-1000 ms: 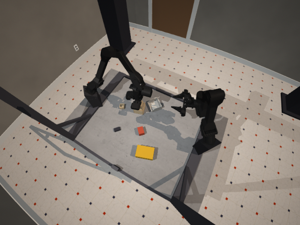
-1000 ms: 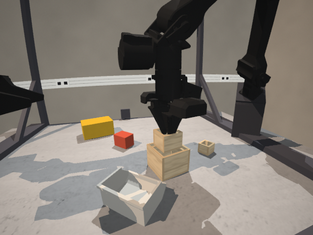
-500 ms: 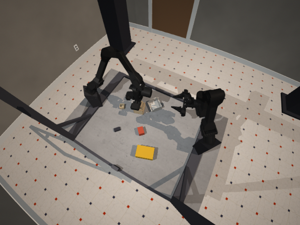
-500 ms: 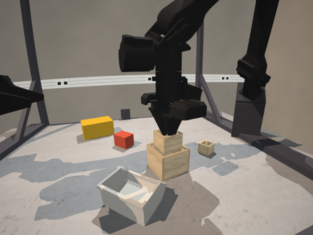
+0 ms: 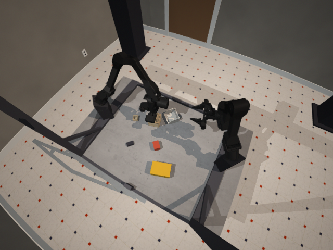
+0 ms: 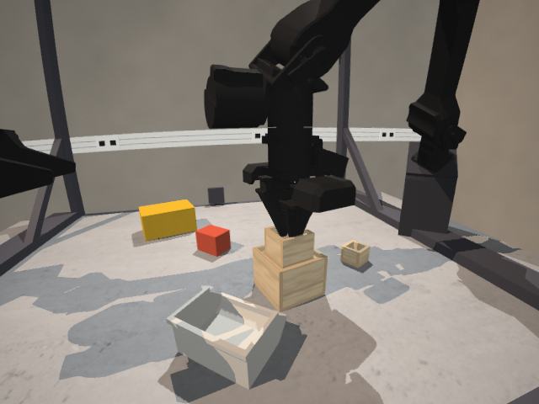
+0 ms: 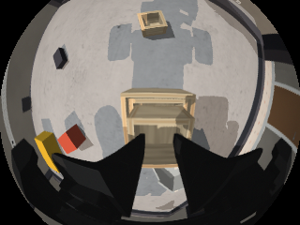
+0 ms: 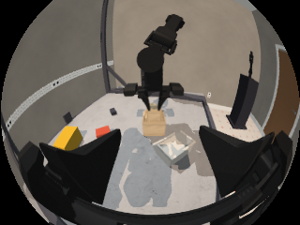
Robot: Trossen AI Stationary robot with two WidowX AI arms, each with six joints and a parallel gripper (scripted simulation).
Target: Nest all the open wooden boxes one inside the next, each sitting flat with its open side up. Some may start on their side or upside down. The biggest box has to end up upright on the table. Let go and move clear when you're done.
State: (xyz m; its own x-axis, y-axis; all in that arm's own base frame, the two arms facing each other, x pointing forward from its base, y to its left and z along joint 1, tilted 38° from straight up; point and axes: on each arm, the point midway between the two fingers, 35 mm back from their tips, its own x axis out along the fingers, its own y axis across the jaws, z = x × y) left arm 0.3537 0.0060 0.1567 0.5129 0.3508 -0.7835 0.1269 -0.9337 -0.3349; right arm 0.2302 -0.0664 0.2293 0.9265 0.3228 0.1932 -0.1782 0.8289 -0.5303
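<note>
My left hand is 150 mm to the right of the small wooden box, 110 mm above it and 40 mm past it. The rest, counted from my left hand: red cube (170 mm behind, 100 mm to the right, 100 mm below); small dark block (240 mm behind, 110 mm below, 80 mm to the left); white bin (100 mm to the right, 90 mm below, 80 mm ahead).
</note>
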